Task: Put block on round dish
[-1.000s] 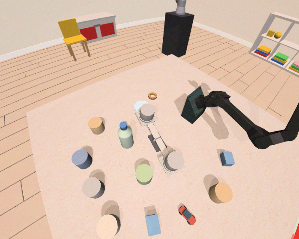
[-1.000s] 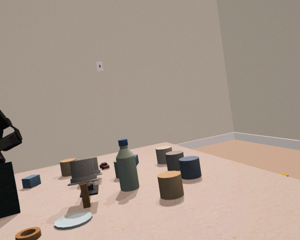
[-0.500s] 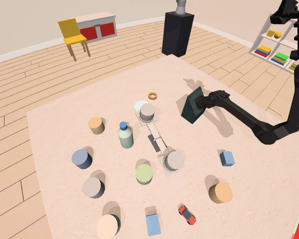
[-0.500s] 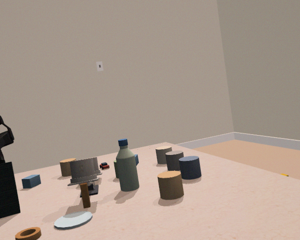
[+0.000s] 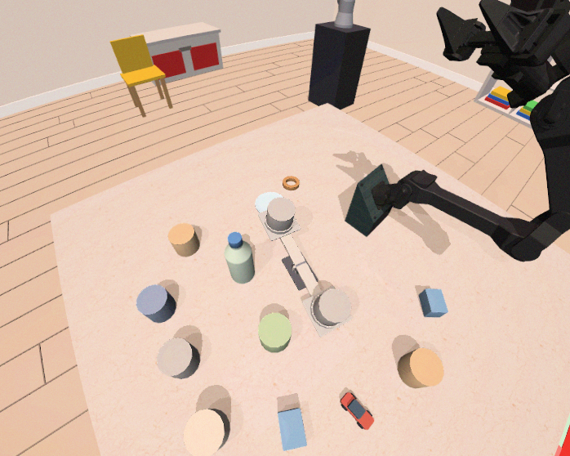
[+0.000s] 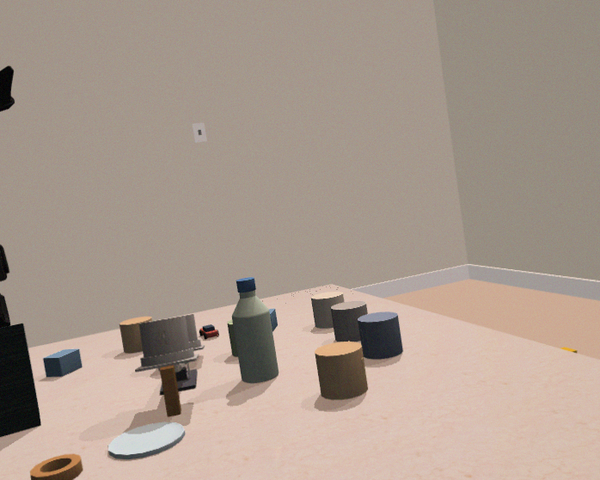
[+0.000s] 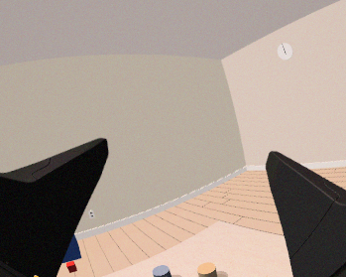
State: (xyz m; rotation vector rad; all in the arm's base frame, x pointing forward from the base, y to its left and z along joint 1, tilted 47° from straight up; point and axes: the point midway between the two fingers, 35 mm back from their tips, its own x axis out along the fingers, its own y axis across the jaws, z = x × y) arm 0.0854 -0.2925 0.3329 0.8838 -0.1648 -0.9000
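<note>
My gripper tip is 24 cm short of the pale block, 9 cm to the right of it and 53 cm above it. Also, from my gripper tip: grey cup: 17 cm ahead, 17 cm to the right, 46 cm below; then balance: 21 cm ahead, 4 cm to the right, 53 cm below; then green bottle: 33 cm ahead, 14 cm to the right, 46 cm below.
</note>
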